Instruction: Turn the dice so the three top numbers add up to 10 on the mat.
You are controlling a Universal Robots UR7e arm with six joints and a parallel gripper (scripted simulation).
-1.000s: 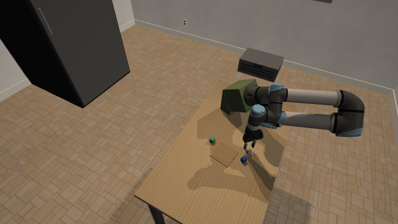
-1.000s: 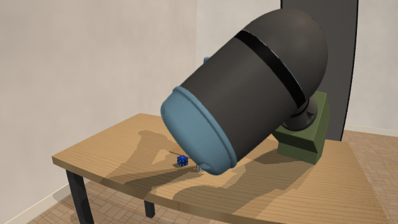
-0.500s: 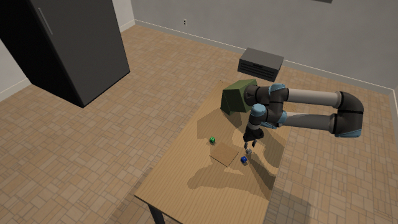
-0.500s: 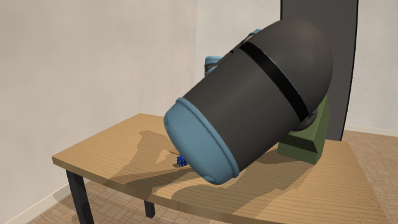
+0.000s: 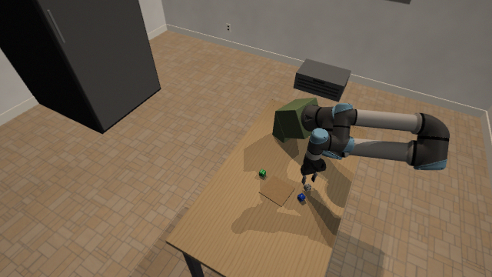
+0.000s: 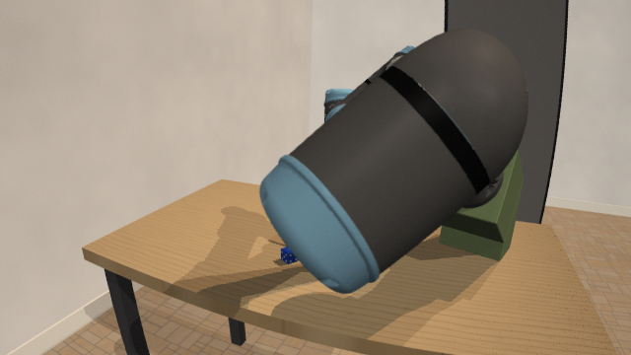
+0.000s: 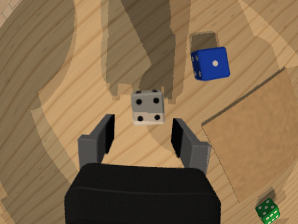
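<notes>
Now: hand 1 cm short of the white die, 1 cm to the right of it and 4 cm above it. Also, from my hand: tan mat (12 cm ahead, 11 cm to the right, 6 cm below); blue die (9 cm ahead, 1 cm to the left, 4 cm below); green die (8 cm ahead, 24 cm to the right, 4 cm below).
</notes>
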